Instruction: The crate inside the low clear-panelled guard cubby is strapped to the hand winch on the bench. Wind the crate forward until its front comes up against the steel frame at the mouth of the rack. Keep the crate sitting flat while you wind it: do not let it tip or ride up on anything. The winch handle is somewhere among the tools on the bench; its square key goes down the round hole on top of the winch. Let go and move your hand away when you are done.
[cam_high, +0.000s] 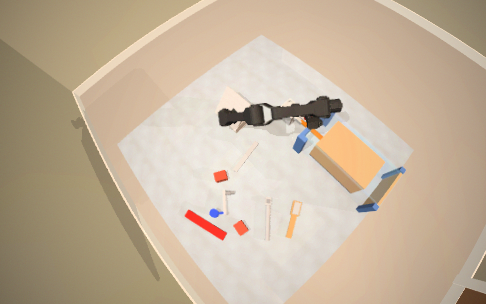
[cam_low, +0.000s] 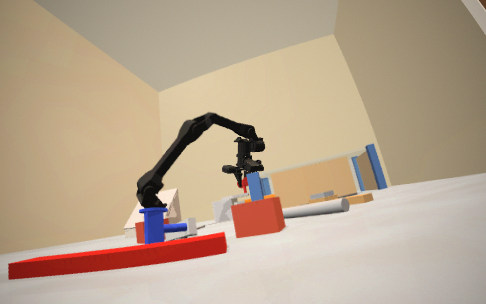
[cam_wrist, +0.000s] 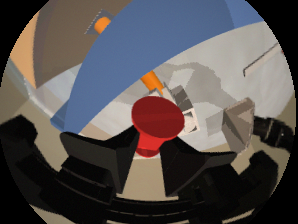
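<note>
The blue frame post lies 70 mm ahead of my gripper tip, 10 mm to the right of it and 30 mm below it. From my gripper tip the other things lie so: grey winch (100 mm behind, 30 mm to the right, 100 mm below); winch handle (30 mm behind, 10 mm to the right, 30 mm below); red knob (10 mm ahead, 10 mm to the right).
</note>
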